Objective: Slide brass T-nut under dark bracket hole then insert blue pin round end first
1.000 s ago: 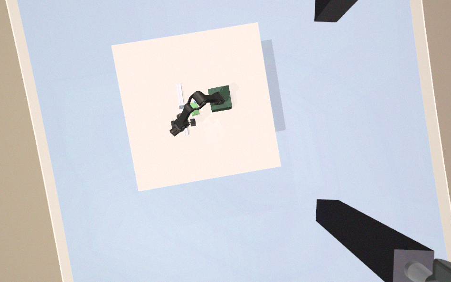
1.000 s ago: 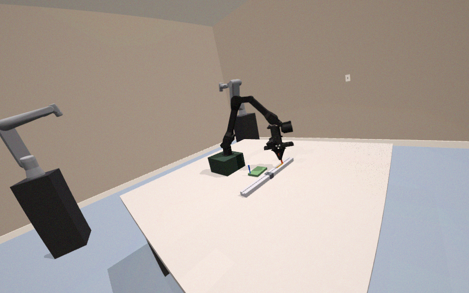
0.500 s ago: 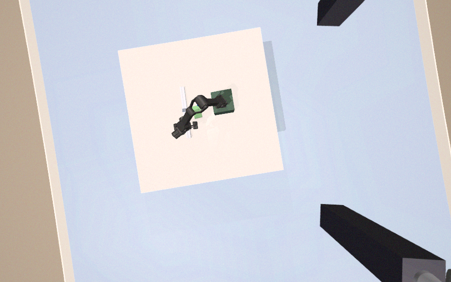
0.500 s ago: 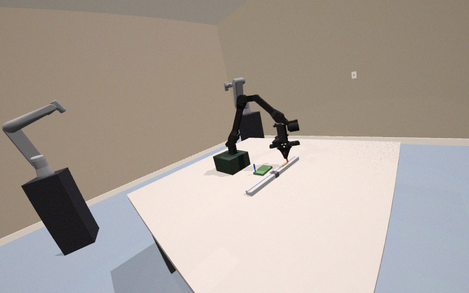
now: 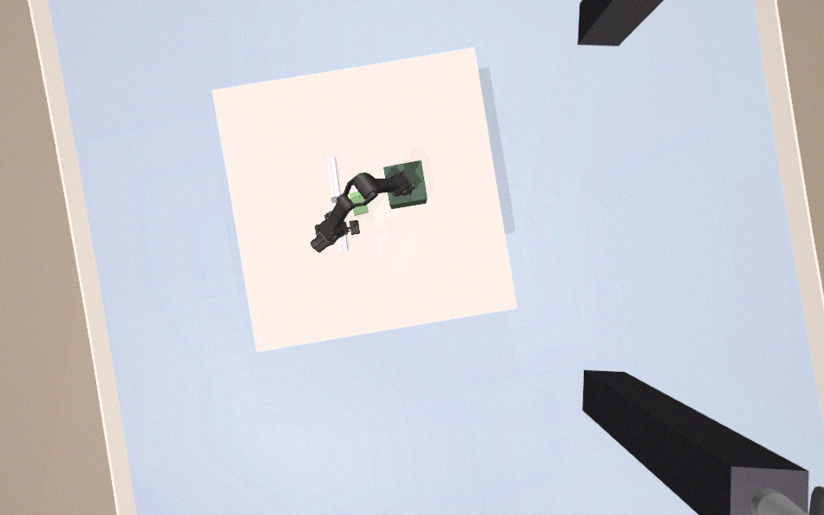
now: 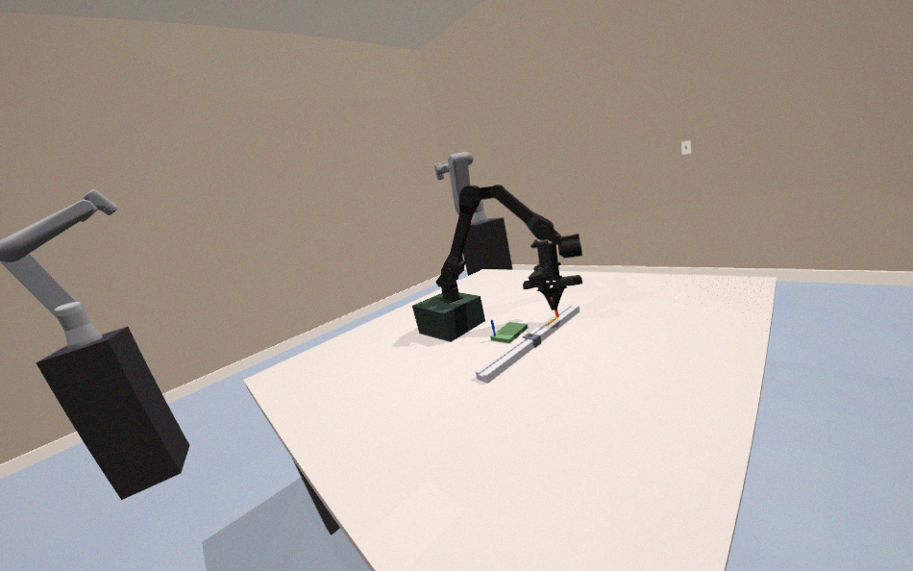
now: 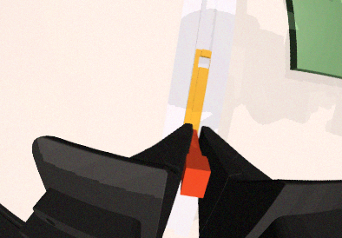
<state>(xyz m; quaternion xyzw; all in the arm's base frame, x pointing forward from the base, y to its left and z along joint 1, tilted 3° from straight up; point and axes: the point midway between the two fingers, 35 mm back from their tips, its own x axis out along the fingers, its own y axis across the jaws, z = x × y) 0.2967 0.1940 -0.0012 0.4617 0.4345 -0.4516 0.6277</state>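
Right now my gripper tip is 2 cm to the left of the brass T-nut. The rest, counted from my gripper tip: aluminum rail 13 cm to the right, 3 cm below, 3 cm ahead; then blue pin 18 cm to the right, 9 cm behind, 2 cm below; then green tray 15 cm to the right, 8 cm behind, 4 cm below.
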